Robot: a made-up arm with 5 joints. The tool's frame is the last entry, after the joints. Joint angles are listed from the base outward. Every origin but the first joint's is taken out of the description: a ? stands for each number. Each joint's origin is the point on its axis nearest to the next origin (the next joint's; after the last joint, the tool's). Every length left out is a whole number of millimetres.
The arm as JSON. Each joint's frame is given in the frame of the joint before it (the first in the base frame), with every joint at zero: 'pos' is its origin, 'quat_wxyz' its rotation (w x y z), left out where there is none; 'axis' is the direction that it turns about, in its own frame. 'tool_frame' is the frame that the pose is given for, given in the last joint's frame.
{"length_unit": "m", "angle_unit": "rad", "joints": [
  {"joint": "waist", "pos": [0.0, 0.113, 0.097], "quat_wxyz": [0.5, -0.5, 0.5, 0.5], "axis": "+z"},
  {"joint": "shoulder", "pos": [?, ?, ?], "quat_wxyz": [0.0, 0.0, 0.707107, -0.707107], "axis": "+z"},
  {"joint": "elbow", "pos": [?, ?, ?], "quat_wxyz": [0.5, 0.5, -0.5, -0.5], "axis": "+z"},
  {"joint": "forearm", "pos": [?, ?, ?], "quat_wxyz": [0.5, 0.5, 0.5, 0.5], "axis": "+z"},
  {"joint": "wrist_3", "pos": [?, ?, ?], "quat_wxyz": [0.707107, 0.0, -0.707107, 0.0], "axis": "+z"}
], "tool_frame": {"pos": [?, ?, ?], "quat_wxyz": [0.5, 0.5, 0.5, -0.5]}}
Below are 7 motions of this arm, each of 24 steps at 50 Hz.
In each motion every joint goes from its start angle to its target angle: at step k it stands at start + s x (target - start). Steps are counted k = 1, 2, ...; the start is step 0. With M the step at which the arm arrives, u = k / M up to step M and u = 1 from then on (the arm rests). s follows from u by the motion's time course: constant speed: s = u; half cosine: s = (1 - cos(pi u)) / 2; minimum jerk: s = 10 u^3 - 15 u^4 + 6 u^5.
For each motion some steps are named. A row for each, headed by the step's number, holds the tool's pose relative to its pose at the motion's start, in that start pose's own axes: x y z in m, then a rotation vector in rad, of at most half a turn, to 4 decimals.
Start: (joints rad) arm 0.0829 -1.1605 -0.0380 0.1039 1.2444
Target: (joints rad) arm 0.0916 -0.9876 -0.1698 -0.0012 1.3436
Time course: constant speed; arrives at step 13
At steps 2, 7, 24:
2: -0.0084 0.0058 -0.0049 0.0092 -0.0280 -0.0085
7: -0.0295 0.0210 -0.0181 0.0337 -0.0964 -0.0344
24: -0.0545 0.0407 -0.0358 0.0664 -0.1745 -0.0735

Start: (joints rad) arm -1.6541 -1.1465 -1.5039 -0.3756 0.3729
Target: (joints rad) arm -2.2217 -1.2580 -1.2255 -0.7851 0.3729
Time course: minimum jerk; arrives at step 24
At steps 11, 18, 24:
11: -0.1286 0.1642 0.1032 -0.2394 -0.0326 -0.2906
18: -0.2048 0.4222 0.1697 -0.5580 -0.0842 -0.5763
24: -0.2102 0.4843 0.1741 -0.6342 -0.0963 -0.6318

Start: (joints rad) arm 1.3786 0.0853 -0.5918 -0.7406 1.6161
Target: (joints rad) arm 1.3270 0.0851 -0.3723 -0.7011 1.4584
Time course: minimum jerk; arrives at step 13
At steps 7, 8, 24:
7: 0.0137 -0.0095 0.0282 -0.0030 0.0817 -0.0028
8: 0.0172 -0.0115 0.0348 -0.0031 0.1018 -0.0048
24: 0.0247 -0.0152 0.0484 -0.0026 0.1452 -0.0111

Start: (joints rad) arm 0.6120 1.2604 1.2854 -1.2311 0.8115
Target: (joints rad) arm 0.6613 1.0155 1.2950 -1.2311 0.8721
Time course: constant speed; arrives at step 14
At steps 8, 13, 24:
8: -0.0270 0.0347 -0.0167 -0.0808 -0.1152 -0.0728
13: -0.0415 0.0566 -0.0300 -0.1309 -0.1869 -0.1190
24: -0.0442 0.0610 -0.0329 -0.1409 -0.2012 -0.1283

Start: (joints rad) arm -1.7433 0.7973 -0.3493 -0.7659 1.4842
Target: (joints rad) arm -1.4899 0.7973 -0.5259 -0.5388 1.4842
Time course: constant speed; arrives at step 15
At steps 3, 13, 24:
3: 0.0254 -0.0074 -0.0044 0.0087 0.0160 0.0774
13: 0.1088 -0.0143 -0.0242 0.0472 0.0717 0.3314
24: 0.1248 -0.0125 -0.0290 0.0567 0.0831 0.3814

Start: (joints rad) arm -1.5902 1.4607 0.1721 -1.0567 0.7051
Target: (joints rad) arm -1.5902 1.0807 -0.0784 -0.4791 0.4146
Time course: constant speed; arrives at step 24
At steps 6, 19, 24:
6: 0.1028 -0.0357 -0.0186 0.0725 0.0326 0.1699
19: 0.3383 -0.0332 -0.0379 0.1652 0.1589 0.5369
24: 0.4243 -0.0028 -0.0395 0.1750 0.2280 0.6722

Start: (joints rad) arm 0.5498 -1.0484 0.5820 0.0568 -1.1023
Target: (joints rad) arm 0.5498 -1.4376 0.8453 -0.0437 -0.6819
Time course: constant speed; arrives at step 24
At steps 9, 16, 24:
9: -0.0566 0.0867 0.0285 -0.2714 -0.1528 0.0522
16: -0.1072 0.1528 0.0308 -0.4781 -0.2797 0.0850
24: -0.1688 0.2220 0.0119 -0.7075 -0.4347 0.1132

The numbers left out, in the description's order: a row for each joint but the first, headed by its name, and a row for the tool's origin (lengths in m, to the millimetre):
shoulder: -0.117 -0.147 0.0
elbow: -0.279 0.183 0.0
forearm: -0.098 0.052 0.0
wrist_3: -0.057 -0.349 0.0
tool: -0.118 -0.179 0.0

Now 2 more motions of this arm.
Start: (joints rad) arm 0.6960 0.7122 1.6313 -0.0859 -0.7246
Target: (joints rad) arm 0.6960 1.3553 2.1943 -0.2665 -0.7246
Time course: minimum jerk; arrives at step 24
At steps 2, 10, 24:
2: -0.0009 -0.0002 -0.0004 -0.0004 -0.0001 -0.0037
10: -0.0602 0.0056 -0.0234 -0.0576 -0.0067 -0.2461
24: -0.1402 0.0959 -0.0578 -0.3078 0.0017 -0.6593

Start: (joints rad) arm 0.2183 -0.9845 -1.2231 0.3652 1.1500
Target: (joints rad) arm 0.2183 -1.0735 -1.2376 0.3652 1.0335
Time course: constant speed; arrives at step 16
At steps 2, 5, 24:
2: 0.0023 -0.0029 -0.0002 0.0104 0.0040 0.0097
5: 0.0058 -0.0071 -0.0007 0.0260 0.0103 0.0241
24: 0.0196 -0.0219 -0.0028 0.0835 0.0361 0.0758

